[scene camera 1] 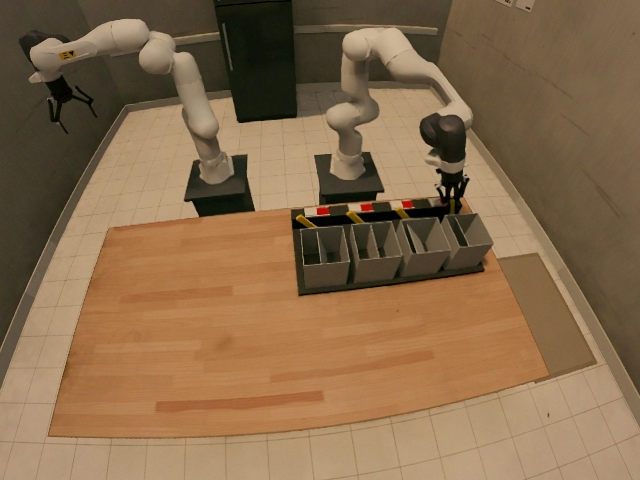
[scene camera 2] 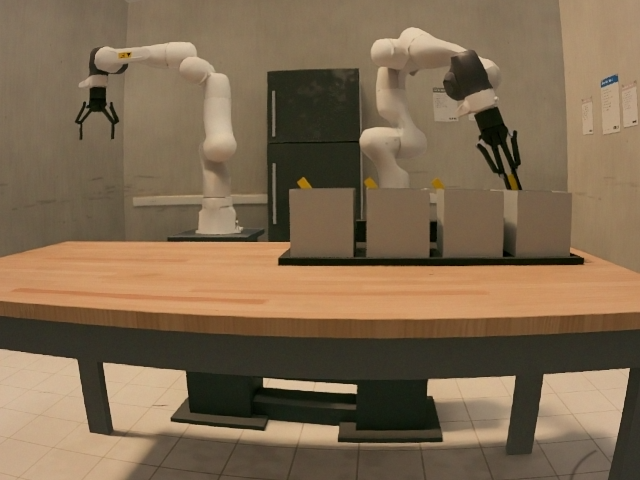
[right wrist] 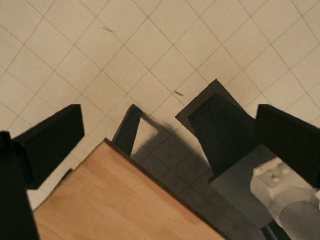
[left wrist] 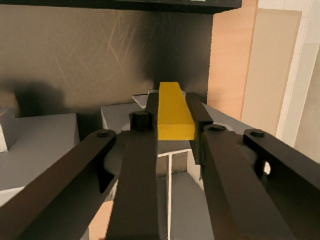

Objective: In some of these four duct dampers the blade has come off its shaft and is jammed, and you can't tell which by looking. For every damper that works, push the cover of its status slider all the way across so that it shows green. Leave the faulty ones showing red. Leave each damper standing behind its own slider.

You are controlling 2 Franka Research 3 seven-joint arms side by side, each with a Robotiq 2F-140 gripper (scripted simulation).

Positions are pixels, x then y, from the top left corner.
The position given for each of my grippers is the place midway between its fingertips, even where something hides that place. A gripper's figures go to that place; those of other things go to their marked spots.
Labels:
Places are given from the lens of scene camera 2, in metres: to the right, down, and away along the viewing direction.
my left gripper [scene camera 2: 515, 193]: 0.55, -0.13, 1.36
my right gripper [scene camera 2: 96, 139]: -0.96, -0.43, 2.00
damper [scene camera 2: 322, 222]: 0.01, -0.04, 1.23

